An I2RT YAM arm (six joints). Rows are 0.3 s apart.
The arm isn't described. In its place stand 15 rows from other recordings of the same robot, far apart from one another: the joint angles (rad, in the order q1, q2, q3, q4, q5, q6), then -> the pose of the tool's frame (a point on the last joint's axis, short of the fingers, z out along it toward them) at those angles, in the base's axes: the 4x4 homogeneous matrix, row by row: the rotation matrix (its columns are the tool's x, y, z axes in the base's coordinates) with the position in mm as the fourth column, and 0 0 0 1 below.
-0.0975, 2.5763, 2.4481, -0.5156, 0.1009, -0.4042 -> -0.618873 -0.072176 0.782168 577.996; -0.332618 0.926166 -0.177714 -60.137; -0.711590 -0.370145 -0.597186 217.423; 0 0 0 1
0.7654, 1.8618, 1.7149, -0.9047, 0.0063, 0.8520 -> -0.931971 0.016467 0.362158 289.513; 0.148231 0.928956 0.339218 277.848; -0.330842 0.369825 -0.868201 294.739; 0 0 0 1
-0.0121, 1.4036, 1.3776, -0.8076, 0.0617, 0.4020 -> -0.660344 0.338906 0.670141 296.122; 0.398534 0.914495 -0.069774 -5.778; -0.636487 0.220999 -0.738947 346.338; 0 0 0 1
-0.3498, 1.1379, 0.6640, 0.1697, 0.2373, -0.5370 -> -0.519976 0.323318 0.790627 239.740; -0.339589 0.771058 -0.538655 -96.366; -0.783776 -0.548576 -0.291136 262.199; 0 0 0 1
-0.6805, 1.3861, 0.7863, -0.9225, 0.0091, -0.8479 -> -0.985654 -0.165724 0.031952 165.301; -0.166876 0.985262 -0.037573 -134.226; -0.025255 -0.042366 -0.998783 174.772; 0 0 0 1
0.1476, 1.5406, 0.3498, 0.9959, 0.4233, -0.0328 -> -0.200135 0.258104 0.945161 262.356; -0.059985 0.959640 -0.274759 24.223; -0.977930 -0.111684 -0.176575 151.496; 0 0 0 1
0.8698, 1.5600, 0.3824, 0.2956, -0.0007, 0.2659 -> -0.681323 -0.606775 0.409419 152.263; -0.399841 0.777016 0.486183 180.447; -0.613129 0.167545 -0.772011 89.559; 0 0 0 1
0.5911, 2.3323, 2.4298, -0.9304, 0.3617, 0.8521 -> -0.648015 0.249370 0.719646 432.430; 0.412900 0.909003 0.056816 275.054; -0.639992 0.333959 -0.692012 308.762; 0 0 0 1
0.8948, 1.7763, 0.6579, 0.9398, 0.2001, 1.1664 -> -0.634073 -0.150469 0.758492 219.555; 0.649484 0.428712 0.627994 262.430; -0.419668 0.890823 -0.174107 158.476; 0 0 0 1
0.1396, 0.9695, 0.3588, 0.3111, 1.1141, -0.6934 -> -0.728322 0.419098 0.542129 194.059; -0.386967 0.401373 -0.830155 -4.997; -0.565512 -0.814406 -0.130152 213.385; 0 0 0 1
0.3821, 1.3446, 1.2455, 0.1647, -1.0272, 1.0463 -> -0.822375 -0.546055 0.159763 269.545; 0.152015 0.059709 0.986573 141.154; -0.548262 0.835619 0.033905 412.300; 0 0 0 1
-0.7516, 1.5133, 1.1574, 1.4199, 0.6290, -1.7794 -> -0.876556 0.467367 -0.114973 208.729; -0.263574 -0.666005 -0.697829 -223.744; -0.402715 -0.581382 0.706976 437.804; 0 0 0 1
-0.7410, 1.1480, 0.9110, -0.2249, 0.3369, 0.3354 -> -0.028922 0.915967 0.400210 184.058; 0.447505 0.369878 -0.814205 -184.350; -0.893814 0.155548 -0.420597 307.104; 0 0 0 1
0.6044, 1.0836, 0.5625, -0.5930, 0.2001, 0.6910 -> -0.878075 0.097066 0.468575 157.710; 0.152653 0.984869 0.082044 100.318; -0.453521 0.143570 -0.879606 179.122; 0 0 0 1
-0.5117, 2.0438, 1.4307, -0.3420, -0.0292, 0.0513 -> -0.686525 0.510625 0.517635 382.806; 0.444333 0.858143 -0.257215 -213.789; -0.575545 0.053417 -0.816023 167.152; 0 0 0 1
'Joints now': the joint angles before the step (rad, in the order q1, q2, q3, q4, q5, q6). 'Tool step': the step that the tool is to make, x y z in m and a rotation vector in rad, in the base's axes. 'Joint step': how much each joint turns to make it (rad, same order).
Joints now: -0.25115, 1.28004, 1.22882, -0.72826, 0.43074, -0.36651
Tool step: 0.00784, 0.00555, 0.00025, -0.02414, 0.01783, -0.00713
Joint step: 0.03229, 0.02882, 0.02412, -0.01114, 0.04739, 0.00938
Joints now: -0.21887, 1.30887, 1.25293, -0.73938, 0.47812, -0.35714
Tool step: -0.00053, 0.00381, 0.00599, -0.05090, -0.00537, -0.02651
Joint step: 0.02101, -0.00473, 0.01254, -0.00108, 0.06803, -0.00081
